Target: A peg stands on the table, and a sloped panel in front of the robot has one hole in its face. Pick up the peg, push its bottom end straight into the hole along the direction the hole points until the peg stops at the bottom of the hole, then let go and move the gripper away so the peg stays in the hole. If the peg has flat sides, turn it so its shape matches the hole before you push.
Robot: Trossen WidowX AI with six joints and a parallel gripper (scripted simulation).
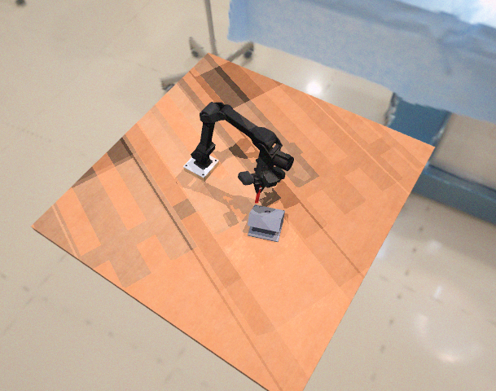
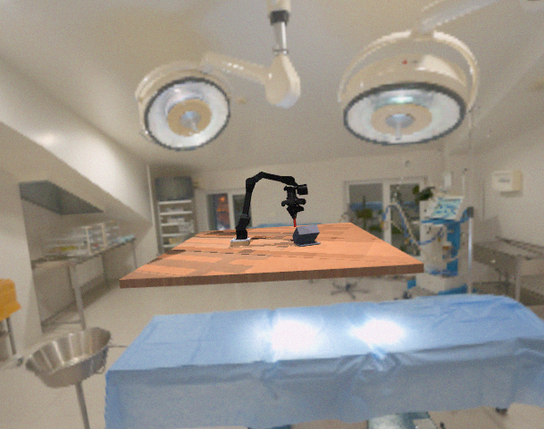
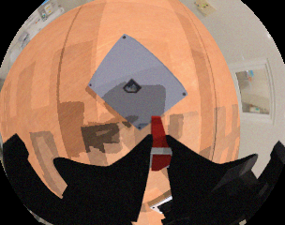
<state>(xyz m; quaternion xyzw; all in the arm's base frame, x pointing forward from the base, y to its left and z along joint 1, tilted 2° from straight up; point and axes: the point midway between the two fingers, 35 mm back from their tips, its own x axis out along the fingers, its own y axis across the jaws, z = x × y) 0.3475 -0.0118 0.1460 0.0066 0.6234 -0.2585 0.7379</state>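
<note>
My gripper tip is now 9 cm above the grey sloped panel, 7 cm short of it and 3 cm to the left of it. Round my gripper tip: red peg 1 cm above.
</note>
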